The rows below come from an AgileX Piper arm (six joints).
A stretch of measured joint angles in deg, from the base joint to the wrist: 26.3, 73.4, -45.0, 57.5, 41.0, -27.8; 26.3, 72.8, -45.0, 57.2, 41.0, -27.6; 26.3, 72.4, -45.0, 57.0, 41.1, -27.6; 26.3, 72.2, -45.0, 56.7, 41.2, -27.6; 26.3, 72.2, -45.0, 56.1, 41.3, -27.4; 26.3, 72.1, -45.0, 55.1, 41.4, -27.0; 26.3, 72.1, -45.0, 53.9, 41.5, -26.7; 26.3, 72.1, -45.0, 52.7, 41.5, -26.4; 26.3, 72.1, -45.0, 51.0, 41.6, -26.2; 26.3, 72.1, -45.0, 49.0, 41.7, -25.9; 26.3, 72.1, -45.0, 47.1, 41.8, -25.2; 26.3, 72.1, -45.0, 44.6, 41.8, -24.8; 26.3, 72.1, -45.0, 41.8, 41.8, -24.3; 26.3, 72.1, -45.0, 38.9, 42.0, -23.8; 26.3, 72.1, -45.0, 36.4, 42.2, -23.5; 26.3, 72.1, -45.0, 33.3, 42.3, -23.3; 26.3, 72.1, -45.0, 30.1, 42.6, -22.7; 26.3, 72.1, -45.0, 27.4, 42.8, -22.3; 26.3, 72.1, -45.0, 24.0, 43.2, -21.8; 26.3, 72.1, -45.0, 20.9, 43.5, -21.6; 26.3, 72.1, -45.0, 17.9, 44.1, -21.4; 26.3, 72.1, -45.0, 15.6, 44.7, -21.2
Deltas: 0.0, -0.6, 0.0, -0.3, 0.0, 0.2; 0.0, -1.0, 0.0, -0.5, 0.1, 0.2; 0.0, -1.2, 0.0, -0.8, 0.2, 0.2; 0.0, -1.2, 0.0, -1.4, 0.3, 0.4; 0.0, -1.3, 0.0, -2.4, 0.4, 0.8; 0.0, -1.3, 0.0, -3.6, 0.5, 1.1; 0.0, -1.3, 0.0, -4.8, 0.5, 1.4; 0.0, -1.3, 0.0, -6.5, 0.6, 1.6; 0.0, -1.3, 0.0, -8.5, 0.7, 1.9; 0.0, -1.3, 0.0, -10.4, 0.8, 2.6; 0.0, -1.3, 0.0, -12.9, 0.8, 3.0; 0.0, -1.3, 0.0, -15.7, 0.8, 3.5; 0.0, -1.3, 0.0, -18.6, 1.0, 4.0; 0.0, -1.3, 0.0, -21.1, 1.2, 4.3; 0.0, -1.3, 0.0, -24.2, 1.3, 4.5; 0.0, -1.3, 0.0, -27.4, 1.6, 5.1; 0.0, -1.3, 0.0, -30.1, 1.8, 5.5; 0.0, -1.3, 0.0, -33.5, 2.2, 6.0; 0.0, -1.3, 0.0, -36.6, 2.5, 6.2; 0.0, -1.3, 0.0, -39.6, 3.1, 6.4; 0.0, -1.3, 0.0, -41.9, 3.7, 6.6
